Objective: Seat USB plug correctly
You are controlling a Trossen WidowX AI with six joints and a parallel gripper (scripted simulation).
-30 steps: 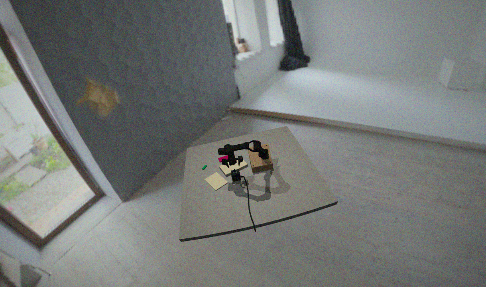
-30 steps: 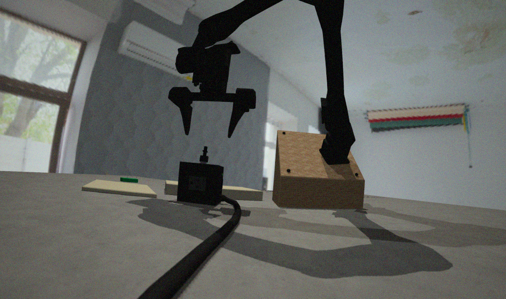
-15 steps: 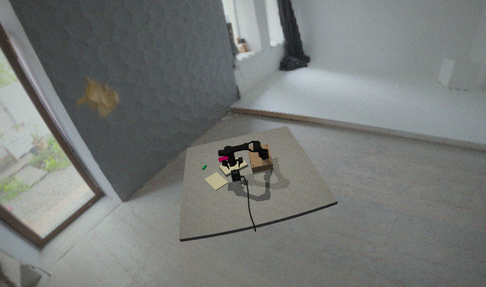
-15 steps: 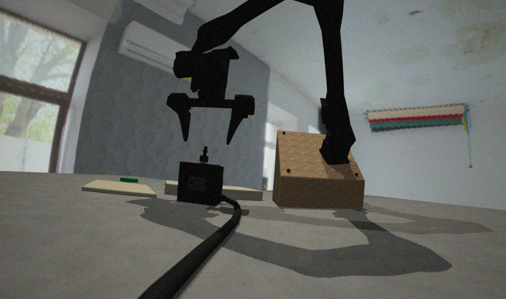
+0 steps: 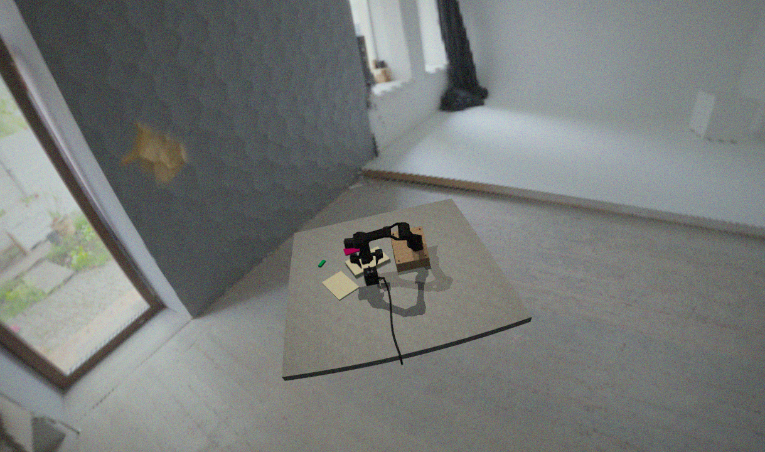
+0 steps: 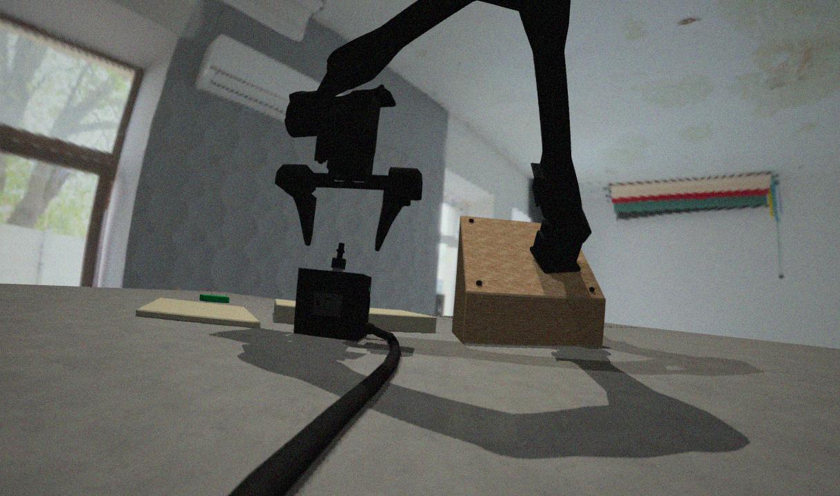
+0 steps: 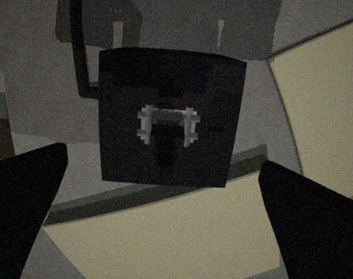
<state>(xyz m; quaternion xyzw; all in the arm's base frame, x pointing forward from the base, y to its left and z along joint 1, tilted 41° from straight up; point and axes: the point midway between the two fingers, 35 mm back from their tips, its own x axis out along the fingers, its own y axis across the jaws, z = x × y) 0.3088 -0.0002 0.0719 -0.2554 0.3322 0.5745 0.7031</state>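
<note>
Now: the USB plug 2 cm below my gripper tip. Also, from my gripper tip: green block 29 cm to the right, 28 cm ahead, 10 cm below; then pink object 35 cm to the right, 10 cm below, 4 cm ahead.
</note>
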